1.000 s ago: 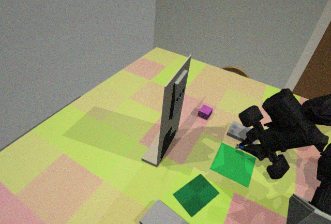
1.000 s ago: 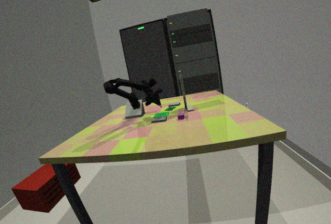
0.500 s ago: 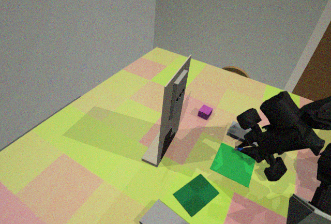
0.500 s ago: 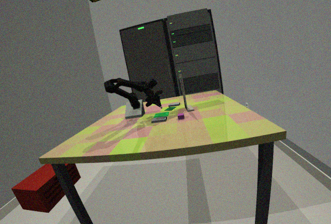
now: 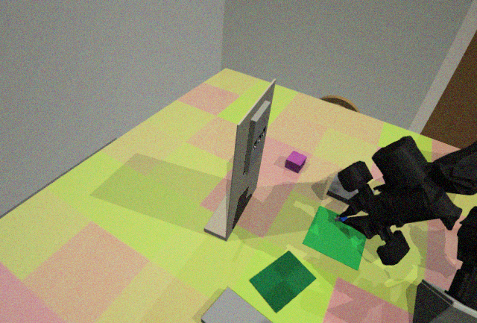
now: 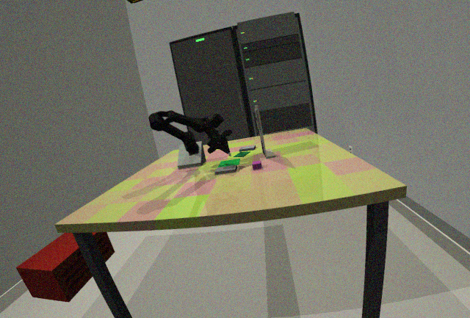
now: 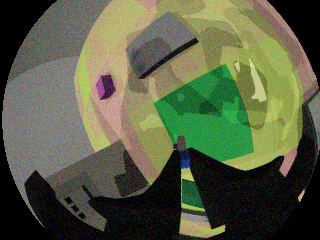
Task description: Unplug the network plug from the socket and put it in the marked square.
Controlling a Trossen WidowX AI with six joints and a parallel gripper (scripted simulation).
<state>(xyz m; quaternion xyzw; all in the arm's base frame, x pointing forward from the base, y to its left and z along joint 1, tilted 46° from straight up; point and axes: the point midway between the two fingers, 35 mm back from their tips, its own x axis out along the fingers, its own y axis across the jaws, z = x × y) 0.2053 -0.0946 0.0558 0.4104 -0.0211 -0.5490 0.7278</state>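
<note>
My gripper tip is 10 mm past the bright green marked square and 60 mm above it. Round my gripper tip: upright grey panel 210 mm ahead, 30 mm to the left, 70 mm above.
</note>
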